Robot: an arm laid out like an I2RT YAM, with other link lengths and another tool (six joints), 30 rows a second.
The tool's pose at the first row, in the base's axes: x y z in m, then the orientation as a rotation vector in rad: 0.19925, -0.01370, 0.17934, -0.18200, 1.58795, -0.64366
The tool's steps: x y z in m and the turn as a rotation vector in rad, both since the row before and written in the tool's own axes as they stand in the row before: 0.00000, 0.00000, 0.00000, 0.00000, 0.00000, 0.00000; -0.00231, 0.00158, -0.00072, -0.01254, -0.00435, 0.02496; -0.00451, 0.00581, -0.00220, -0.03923, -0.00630, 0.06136; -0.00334, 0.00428, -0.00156, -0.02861, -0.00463, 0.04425; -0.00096, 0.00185, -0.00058, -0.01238, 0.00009, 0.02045; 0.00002, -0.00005, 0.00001, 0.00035, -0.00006, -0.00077; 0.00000, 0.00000, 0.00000, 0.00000, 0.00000, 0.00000; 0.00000, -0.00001, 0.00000, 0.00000, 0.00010, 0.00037; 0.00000, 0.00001, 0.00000, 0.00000, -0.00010, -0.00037; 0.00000, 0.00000, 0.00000, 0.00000, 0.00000, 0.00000; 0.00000, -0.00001, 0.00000, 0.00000, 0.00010, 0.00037
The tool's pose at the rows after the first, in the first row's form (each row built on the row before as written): 0.19925, -0.01370, 0.17934, -0.18200, 1.58795, -0.64366; 0.19929, -0.01107, 0.18054, -0.17253, 1.58804, -0.61369; 0.19920, -0.00348, 0.18170, -0.15426, 1.59419, -0.53418; 0.19898, 0.00203, 0.18292, -0.14132, 1.59764, -0.47657; 0.19886, 0.00418, 0.18310, -0.13421, 1.60092, -0.45091; 0.19886, 0.00413, 0.18310, -0.13458, 1.60077, -0.45178; 0.19886, 0.00413, 0.18310, -0.13458, 1.60077, -0.45178; 0.19886, 0.00412, 0.18310, -0.13426, 1.60087, -0.45151; 0.19886, 0.00413, 0.18310, -0.13458, 1.60077, -0.45178; 0.19886, 0.00413, 0.18310, -0.13458, 1.60077, -0.45178; 0.19886, 0.00412, 0.18310, -0.13426, 1.60087, -0.45151
